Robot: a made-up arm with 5 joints. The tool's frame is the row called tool. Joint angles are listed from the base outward. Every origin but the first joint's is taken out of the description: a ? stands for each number. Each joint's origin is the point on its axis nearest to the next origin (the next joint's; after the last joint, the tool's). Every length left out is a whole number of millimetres.
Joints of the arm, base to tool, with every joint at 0 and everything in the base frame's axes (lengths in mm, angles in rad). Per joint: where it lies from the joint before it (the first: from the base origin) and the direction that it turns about. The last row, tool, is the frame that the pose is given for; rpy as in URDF.
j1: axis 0 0 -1 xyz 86 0 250
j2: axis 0 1 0 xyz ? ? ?
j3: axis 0 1 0 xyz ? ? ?
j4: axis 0 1 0 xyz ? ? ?
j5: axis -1 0 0 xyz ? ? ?
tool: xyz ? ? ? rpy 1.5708 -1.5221 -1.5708
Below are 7 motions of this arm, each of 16 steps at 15 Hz.
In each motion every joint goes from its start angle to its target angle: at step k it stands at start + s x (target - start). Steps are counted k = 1, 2, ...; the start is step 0. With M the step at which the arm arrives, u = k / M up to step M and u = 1 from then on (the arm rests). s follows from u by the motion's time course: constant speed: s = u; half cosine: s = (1 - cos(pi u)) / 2; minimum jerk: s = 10 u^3 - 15 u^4 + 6 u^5.
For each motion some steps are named. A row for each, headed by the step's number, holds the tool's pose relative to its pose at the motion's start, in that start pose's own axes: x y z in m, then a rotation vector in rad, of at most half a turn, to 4 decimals.
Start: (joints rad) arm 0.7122 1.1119 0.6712 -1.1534 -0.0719
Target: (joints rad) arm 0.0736 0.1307 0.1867 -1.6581 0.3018
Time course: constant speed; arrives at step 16
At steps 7, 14, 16:
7: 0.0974 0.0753 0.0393 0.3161 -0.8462 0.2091
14: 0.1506 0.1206 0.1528 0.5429 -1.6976 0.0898
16: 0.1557 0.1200 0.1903 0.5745 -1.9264 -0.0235

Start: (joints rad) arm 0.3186 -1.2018 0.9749 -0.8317 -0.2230
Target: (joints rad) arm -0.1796 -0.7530 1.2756 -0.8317 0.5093
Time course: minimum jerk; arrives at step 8
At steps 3, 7, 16:
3: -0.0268 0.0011 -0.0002 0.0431 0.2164 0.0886
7: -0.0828 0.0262 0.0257 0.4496 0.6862 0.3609
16: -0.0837 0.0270 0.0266 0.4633 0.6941 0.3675

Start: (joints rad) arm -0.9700 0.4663 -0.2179 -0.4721 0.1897
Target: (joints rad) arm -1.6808 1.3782 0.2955 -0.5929 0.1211
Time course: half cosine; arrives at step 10
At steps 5, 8, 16:
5: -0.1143 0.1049 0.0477 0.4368 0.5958 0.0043
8: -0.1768 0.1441 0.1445 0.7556 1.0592 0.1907
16: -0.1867 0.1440 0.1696 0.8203 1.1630 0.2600

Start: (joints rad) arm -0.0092 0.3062 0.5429 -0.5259 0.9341
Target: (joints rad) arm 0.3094 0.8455 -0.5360 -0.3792 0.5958
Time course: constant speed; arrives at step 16
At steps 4, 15, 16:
4: -0.0073 -0.0207 -0.0199 -0.1244 -0.0080 -0.1060
15: -0.0446 -0.0763 -0.0500 -0.4677 -0.0759 -0.3529
16: -0.0489 -0.0809 -0.0508 -0.4986 -0.0855 -0.3716

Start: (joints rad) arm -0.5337 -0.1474 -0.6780 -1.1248 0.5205
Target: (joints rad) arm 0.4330 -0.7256 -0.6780 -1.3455 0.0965
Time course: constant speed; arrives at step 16
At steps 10, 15, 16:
10: 0.0839 -0.0271 -0.0267 0.1762 -0.5712 0.2365
15: 0.1258 -0.0036 -0.0184 0.4160 -0.8274 0.3074
16: 0.1325 0.0033 -0.0146 0.4754 -0.8723 0.3176

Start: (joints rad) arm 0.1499 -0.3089 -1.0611 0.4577 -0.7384
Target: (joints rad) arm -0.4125 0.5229 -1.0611 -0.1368 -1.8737
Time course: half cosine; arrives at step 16
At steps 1, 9, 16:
1: -0.0013 -0.0008 -0.0010 0.0007 0.0040 -0.0152
9: -0.1087 -0.0260 -0.0312 -0.0315 0.2717 -0.9251
16: -0.1940 -0.0171 -0.0116 -0.1546 0.4781 -1.5153

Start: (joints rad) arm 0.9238 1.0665 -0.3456 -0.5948 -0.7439
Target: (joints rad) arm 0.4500 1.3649 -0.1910 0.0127 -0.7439
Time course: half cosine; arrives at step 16
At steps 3, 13, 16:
3: -0.0158 -0.0003 0.0011 -0.0360 0.0908 0.0068
13: -0.1457 -0.0155 0.0642 -0.4211 0.9337 0.2591
16: -0.1545 -0.0184 0.0745 -0.4645 1.0100 0.3029

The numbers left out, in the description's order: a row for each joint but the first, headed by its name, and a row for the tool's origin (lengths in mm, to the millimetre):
j2: 29 2 0
j3: 30 0 122
j4: 83 0 3
j5: 64 0 0
tool: 0 0 0

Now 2 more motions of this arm.
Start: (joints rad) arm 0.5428 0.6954 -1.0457 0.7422 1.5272
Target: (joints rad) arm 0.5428 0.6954 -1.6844 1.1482 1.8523
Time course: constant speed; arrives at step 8
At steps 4, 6, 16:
4: 0.0021 -0.0230 0.0217 -0.1165 -0.0013 0.1624
6: 0.0029 -0.0317 0.0345 -0.1749 0.0052 0.2432
16: 0.0036 -0.0384 0.0481 -0.2331 0.0164 0.3236

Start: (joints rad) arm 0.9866 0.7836 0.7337 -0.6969 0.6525
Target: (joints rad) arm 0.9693 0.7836 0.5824 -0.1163 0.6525
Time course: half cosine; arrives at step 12
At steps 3, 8, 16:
3: -0.0018 0.0018 -0.0010 0.0371 0.0508 0.0019
8: -0.0090 0.0090 -0.0020 0.1888 0.2609 0.0108
16: -0.0116 0.0117 -0.0011 0.2511 0.3483 0.0150

